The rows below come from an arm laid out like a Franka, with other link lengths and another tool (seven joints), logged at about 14 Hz.
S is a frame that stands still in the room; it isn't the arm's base.
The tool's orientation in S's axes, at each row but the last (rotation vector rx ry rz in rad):
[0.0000, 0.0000, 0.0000]
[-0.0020, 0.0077, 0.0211]
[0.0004, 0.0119, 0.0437]
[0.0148, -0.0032, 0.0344]
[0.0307, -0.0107, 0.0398]
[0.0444, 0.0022, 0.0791]
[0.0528, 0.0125, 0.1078]
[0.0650, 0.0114, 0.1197]
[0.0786, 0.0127, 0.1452]
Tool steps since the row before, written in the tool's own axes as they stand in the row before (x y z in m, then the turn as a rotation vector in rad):
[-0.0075, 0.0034, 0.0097, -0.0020, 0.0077, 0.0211]
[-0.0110, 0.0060, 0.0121, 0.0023, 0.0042, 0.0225]
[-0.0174, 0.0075, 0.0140, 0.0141, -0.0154, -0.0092]
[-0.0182, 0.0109, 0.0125, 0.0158, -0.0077, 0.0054]
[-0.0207, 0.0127, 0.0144, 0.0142, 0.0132, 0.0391]
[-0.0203, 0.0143, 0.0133, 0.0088, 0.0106, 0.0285]
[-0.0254, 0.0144, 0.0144, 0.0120, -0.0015, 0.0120]
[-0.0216, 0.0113, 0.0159, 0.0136, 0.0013, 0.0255]
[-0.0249, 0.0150, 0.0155, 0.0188, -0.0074, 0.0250]
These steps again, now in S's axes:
[-0.0075, 0.0034, 0.0097, -0.0020, 0.0077, 0.0211]
[-0.0110, 0.0058, 0.0122, 0.0024, 0.0043, 0.0225]
[-0.0175, 0.0067, 0.0142, 0.0146, -0.0148, -0.0094]
[-0.0186, 0.0101, 0.0126, 0.0160, -0.0072, 0.0053]
[-0.0213, 0.0114, 0.0145, 0.0133, 0.0125, 0.0396]
[-0.0213, 0.0120, 0.0139, 0.0080, 0.0100, 0.0289]
[-0.0266, 0.0108, 0.0154, 0.0123, -0.0008, 0.0118]
[-0.0225, 0.0076, 0.0168, 0.0137, 0.0013, 0.0254]
[-0.0265, 0.0100, 0.0168, 0.0201, -0.0065, 0.0242]

